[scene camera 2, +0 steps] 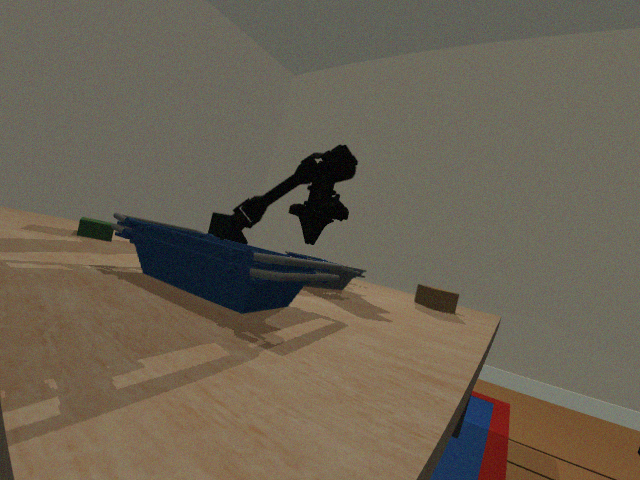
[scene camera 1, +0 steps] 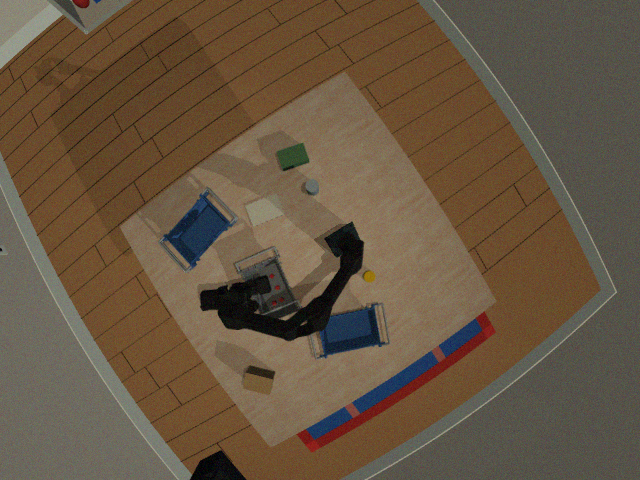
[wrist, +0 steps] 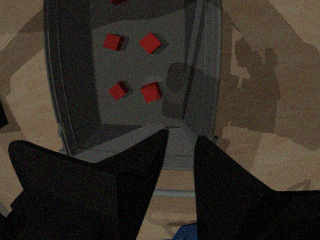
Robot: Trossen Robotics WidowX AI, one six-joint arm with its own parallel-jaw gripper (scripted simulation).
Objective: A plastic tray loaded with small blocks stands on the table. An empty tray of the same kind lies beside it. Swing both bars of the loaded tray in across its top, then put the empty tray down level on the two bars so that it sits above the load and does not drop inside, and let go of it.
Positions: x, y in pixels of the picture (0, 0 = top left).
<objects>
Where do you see a brown box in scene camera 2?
438, 299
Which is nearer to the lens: the brown box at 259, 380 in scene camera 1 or the pale sheet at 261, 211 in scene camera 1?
The pale sheet.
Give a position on a blue tray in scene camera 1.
At 350, 331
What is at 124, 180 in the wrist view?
My gripper.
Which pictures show the pale sheet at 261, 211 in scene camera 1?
Scene camera 1 only.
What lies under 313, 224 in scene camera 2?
My gripper.
</objects>
